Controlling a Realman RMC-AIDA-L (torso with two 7-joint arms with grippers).
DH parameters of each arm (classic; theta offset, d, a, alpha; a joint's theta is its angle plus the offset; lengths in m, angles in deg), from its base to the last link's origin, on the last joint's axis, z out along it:
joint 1: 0 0.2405 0 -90
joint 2: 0 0 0 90
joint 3: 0 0.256 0 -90
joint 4: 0 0 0 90
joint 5: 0 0.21 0 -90
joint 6: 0 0 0 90
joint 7: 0 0.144 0 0
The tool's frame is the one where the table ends.
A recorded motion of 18 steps. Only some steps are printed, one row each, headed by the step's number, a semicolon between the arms.
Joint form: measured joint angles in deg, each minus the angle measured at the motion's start. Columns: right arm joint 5, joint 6, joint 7, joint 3, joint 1, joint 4, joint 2; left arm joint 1, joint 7, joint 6, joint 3, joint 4, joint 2, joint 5.
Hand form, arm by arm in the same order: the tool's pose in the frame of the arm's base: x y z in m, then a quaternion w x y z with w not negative. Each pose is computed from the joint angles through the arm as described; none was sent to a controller.
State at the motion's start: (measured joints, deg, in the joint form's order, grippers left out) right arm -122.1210 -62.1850 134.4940 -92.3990 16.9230 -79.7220 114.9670; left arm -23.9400 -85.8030 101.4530 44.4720 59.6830 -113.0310 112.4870
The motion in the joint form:
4: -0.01 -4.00 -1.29 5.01 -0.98 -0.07 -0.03; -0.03 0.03 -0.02 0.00 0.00 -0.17 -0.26
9: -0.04 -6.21 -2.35 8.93 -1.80 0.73 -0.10; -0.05 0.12 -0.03 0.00 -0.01 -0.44 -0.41
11: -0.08 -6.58 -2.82 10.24 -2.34 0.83 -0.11; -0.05 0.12 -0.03 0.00 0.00 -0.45 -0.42
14: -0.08 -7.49 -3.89 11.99 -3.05 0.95 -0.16; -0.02 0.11 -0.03 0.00 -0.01 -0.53 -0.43
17: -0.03 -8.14 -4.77 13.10 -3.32 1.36 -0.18; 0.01 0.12 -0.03 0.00 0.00 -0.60 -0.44
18: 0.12 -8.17 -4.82 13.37 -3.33 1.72 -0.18; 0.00 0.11 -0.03 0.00 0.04 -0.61 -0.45
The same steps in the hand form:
4: 0.2138 0.3276 -0.0072 0.19743 -0.93211 0.30278 0.02292; -0.2562 0.3154 0.0863 0.13439 -0.96857 -0.12171 -0.17028
9: 0.2283 0.3268 0.0054 0.20392 -0.92382 0.32318 0.02295; -0.2551 0.3153 0.0848 0.13364 -0.96823 -0.12091 -0.17337
11: 0.2339 0.3261 0.0102 0.20954 -0.92028 0.32954 0.02399; -0.2551 0.3153 0.0847 0.13366 -0.96821 -0.12083 -0.17349
14: 0.2413 0.3240 0.0164 0.21386 -0.91743 0.33470 0.02346; -0.2550 0.3151 0.0842 0.13331 -0.96808 -0.12135 -0.17417
17: 0.2462 0.3227 0.0195 0.21460 -0.91625 0.33753 0.02261; -0.2550 0.3149 0.0838 0.13313 -0.96798 -0.12154 -0.17468
18: 0.2478 0.3226 0.0198 0.21441 -0.91496 0.34104 0.02377; -0.2548 0.3149 0.0838 0.13324 -0.96800 -0.12125 -0.17472

